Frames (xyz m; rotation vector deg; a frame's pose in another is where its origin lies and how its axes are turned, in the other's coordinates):
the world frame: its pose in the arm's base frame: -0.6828 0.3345 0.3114 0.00 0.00 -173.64
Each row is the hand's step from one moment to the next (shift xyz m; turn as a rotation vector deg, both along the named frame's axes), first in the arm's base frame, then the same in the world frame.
Working: the arm's base frame: its pose in the world frame: -0.6415 0.4081 -0.3114 0.00 0.00 173.64

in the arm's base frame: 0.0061 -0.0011 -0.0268 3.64 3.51 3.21
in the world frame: -0.0059 0.0018 -0.0268 -4.01 -3.09 3.21
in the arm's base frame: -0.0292 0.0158 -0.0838 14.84 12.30 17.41
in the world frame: 0.0273 -0.0189 -0.0838 -16.11 -10.58 17.41
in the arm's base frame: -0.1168 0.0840 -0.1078 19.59 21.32 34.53
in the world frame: 0.1068 -0.0964 -0.1078 -21.83 -19.02 34.53
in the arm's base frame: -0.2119 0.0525 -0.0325 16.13 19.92 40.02
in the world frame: 0.2048 -0.0757 -0.0325 -18.24 -18.01 40.02
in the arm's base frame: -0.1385 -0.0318 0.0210 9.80 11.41 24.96
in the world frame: 0.1412 0.0163 0.0210 -11.00 -10.25 24.96
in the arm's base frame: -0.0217 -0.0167 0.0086 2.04 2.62 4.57
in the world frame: 0.0234 0.0142 0.0086 -2.32 -2.38 4.57
